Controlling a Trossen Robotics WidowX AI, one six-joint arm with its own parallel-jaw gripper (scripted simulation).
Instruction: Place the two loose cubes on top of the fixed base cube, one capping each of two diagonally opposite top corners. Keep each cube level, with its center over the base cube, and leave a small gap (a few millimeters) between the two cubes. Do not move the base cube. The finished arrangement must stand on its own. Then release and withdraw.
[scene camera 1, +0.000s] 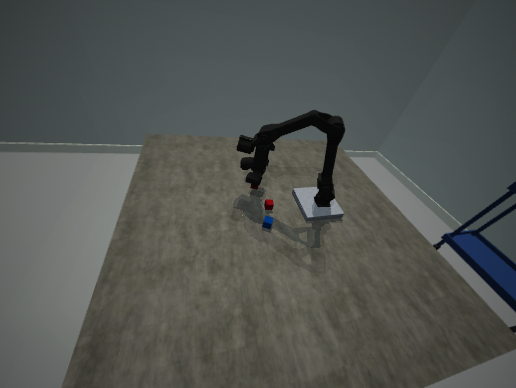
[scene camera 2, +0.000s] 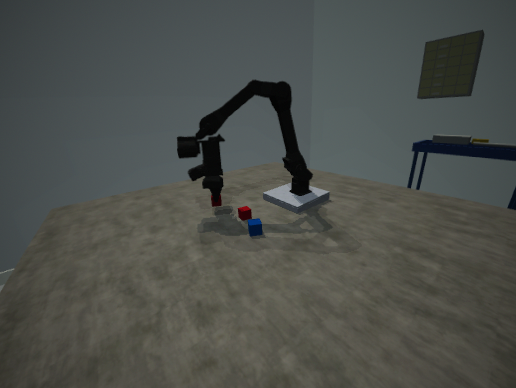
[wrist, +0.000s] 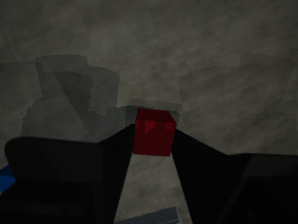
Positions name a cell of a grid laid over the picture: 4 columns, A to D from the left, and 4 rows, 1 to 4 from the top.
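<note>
Gripper (scene camera 2: B3), (wrist: C3): carrying a red cube (wrist: C3).
</note>
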